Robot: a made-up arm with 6 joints.
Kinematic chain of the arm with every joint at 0, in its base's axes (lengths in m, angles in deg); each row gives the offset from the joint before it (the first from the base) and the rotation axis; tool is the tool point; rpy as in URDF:
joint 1: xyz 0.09 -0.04 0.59 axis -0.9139 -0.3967 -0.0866
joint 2: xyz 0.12 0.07 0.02 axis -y
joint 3: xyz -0.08 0 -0.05 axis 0.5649 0.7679 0.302
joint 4: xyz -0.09 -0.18 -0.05 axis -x
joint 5: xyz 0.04 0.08 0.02 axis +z
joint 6: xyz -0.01 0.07 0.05 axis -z
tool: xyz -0.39 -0.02 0 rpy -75.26 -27.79 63.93
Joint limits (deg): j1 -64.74..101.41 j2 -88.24..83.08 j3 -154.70..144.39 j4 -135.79..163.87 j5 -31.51..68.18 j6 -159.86..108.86
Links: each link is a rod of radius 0.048 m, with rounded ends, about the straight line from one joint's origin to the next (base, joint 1, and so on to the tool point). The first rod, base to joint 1, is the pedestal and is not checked.
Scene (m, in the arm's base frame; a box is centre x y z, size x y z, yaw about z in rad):
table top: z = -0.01
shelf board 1: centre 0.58 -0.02 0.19 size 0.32 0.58 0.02 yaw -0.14
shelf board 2: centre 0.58 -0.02 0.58 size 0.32 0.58 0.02 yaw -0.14
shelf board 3: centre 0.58 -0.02 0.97 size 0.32 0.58 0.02 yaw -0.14
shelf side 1: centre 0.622 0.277 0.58 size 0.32 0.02 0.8 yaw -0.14
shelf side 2: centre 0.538 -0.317 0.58 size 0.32 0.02 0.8 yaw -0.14
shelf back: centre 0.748 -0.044 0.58 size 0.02 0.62 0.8 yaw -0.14
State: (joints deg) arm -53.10 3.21 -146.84 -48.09 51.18 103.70
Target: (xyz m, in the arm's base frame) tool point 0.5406 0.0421 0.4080
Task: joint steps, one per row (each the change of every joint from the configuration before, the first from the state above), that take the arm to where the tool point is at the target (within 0.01 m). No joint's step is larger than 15 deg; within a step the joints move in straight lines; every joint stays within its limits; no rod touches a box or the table.
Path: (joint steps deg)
1: 6.85 9.56 -2.62 11.96 -1.77 1.17
2: 6.85 9.56 -2.62 11.97 -1.78 1.18
3: 6.85 9.55 -2.62 11.96 -1.77 1.17

